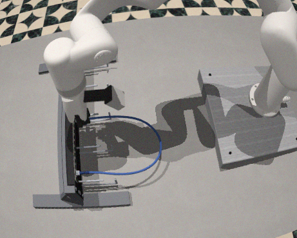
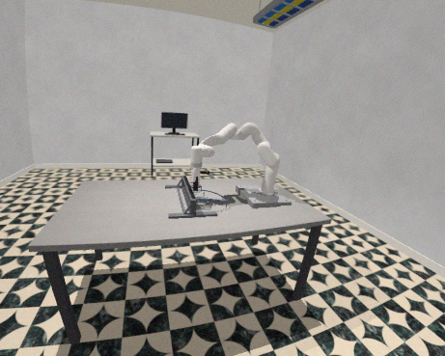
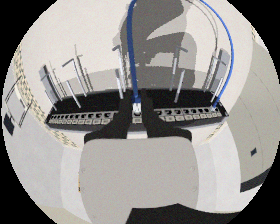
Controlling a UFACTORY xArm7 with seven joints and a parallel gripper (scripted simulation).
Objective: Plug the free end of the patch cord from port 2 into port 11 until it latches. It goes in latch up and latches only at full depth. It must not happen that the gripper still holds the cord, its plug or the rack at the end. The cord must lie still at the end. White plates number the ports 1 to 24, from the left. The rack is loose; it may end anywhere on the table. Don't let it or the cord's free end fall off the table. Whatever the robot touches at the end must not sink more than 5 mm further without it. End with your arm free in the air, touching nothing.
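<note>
Now: hand 20 mm short of the free-end plug and 10 mm above it.
</note>
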